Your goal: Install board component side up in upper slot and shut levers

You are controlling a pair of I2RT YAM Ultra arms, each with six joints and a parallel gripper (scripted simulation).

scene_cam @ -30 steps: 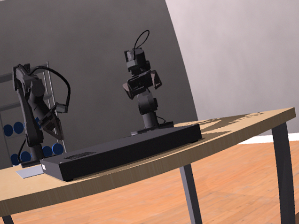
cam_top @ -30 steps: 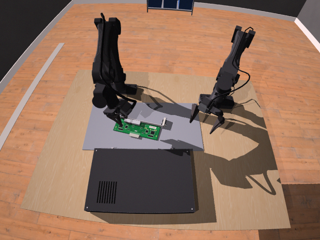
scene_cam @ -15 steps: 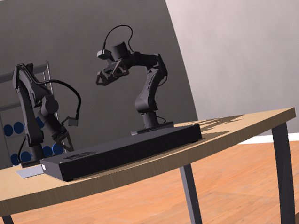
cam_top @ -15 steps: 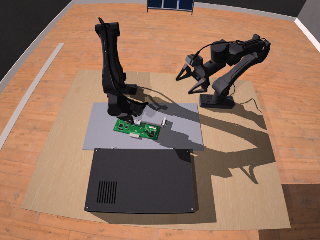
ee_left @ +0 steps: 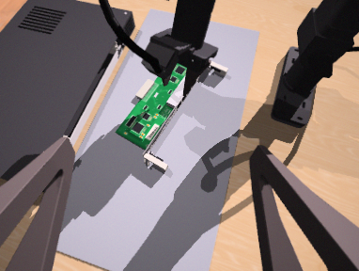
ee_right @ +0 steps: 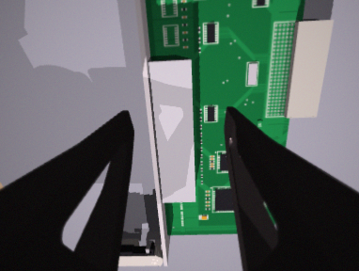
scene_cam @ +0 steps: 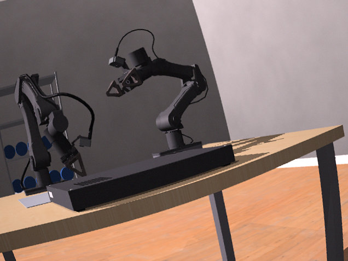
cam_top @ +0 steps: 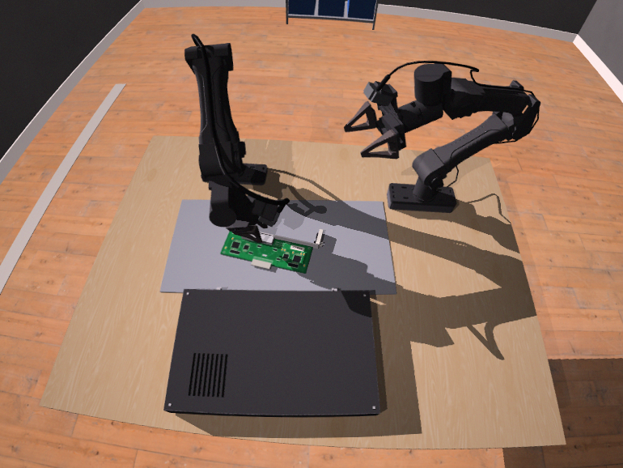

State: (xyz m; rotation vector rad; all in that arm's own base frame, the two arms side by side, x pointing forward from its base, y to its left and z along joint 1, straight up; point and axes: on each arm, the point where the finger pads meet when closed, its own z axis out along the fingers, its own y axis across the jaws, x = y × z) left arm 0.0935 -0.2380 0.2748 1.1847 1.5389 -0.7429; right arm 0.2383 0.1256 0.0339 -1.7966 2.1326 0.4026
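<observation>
My right hand is 2 cm past the green board, 2 cm to the right of it and 3 cm above it. Round my right hand: grey mat: 5 cm to the left, 5 cm below; then black enclosure: 26 cm ahead, 9 cm to the left, 1 cm below.
</observation>
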